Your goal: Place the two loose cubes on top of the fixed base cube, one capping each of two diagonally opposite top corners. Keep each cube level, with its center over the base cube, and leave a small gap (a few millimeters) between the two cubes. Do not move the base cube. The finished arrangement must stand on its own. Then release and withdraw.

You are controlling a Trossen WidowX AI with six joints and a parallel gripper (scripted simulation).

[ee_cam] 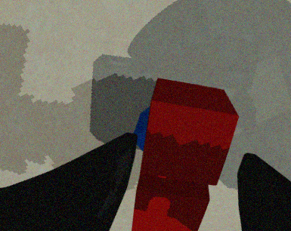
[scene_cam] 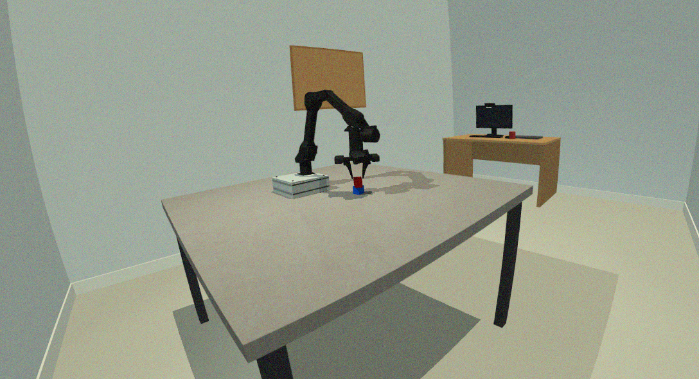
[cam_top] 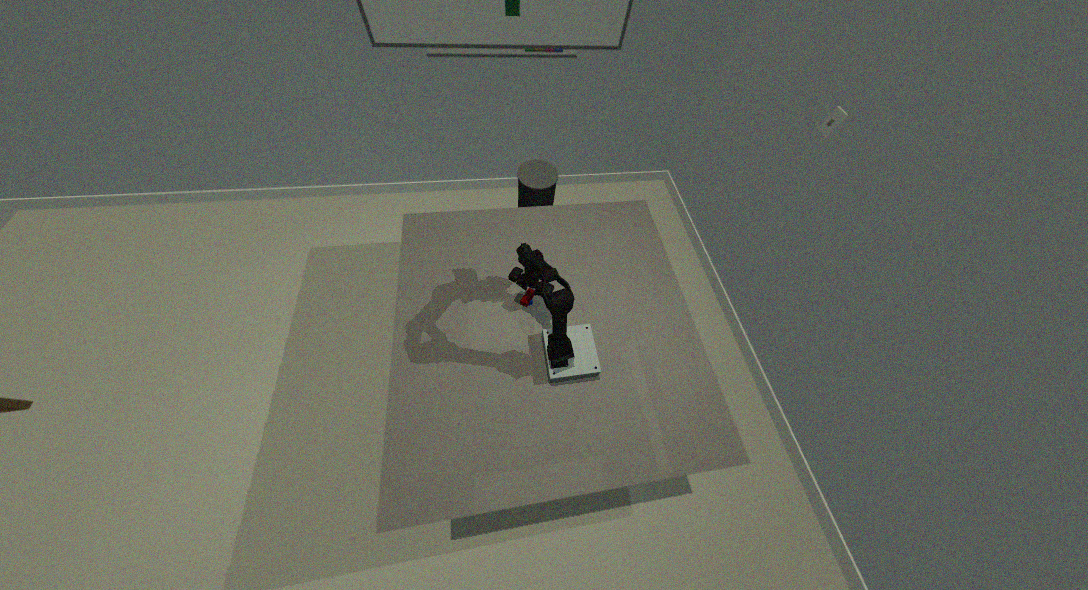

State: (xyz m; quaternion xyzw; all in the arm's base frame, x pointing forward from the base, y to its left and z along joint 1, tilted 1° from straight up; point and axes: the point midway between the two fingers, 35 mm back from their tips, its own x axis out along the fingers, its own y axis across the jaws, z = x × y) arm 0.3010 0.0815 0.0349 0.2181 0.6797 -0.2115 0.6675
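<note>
Right now the blue cube is 10 mm behind my gripper tip, 10 mm to the left of it and 50 mm below it.
</note>
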